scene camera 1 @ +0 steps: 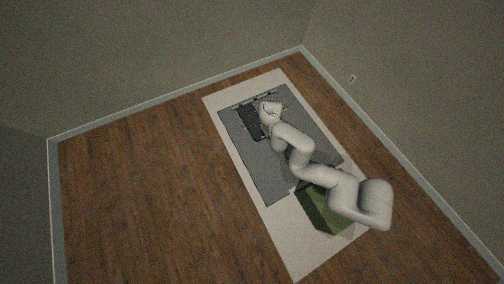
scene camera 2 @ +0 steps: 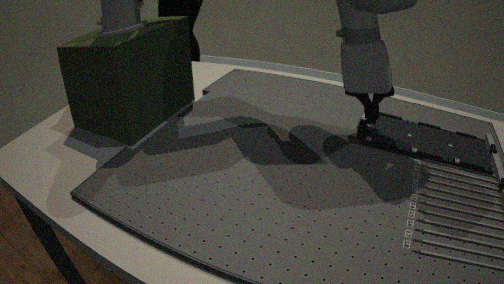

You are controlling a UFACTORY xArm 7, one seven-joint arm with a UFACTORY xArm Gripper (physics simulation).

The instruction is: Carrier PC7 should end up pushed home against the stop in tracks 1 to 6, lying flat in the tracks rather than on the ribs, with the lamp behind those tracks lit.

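Places are measured from the arm's base along level axes (x ahead, y left, z up), in metres.
Where they show: gripper, fingertip midpoint: (scene camera 1: pixel 263 133) (scene camera 2: pixel 372 121); arm's base at its link origin: (scene camera 2: pixel 122 29).
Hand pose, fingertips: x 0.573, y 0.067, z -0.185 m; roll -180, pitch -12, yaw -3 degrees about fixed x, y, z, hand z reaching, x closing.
Note:
Things, the pixels of their top centre, and the offset from my fingertips. "spot": a spot on its surface instead. Level surfaces: height alone.
- dark flat rectangular carrier at its top centre: (scene camera 2: pixel 430 132) (scene camera 1: pixel 253 120) dx +0.137, dy +0.007, dz +0.000 m
- light stop bar at a spot on its surface: (scene camera 2: pixel 496 162) spot: dx +0.306, dy -0.037, dz -0.014 m
- grey perforated board at its surface level: dz -0.030 m
- pale table at its surface level: dz -0.043 m
Carrier PC7, a dark flat rectangular carrier (scene camera 1: pixel 248 119) (scene camera 2: pixel 430 142), lies at the far side of the ribbed tracks (scene camera 2: pixel 457 198). It looks flat, but its underside and the track numbers beneath it are hidden. Its far end is at or very near the light stop bar (scene camera 2: pixel 496 162); I cannot tell whether they touch. My gripper (scene camera 2: pixel 371 119) is shut and empty, pointing down with its fingertips at the raised near end of the carrier; contact is unclear. In scene camera 1 the arm covers the fingers. Small dark blocks sit on the stop bar, and I see no lit lamp.
A grey perforated board (scene camera 1: pixel 260 172) (scene camera 2: pixel 210 220) lies on the pale table (scene camera 1: pixel 295 250) (scene camera 2: pixel 30 145). A green block (scene camera 1: pixel 320 210) (scene camera 2: pixel 130 90) under the arm's base stands at the other end. Dark legs of a person show behind it in scene camera 2.

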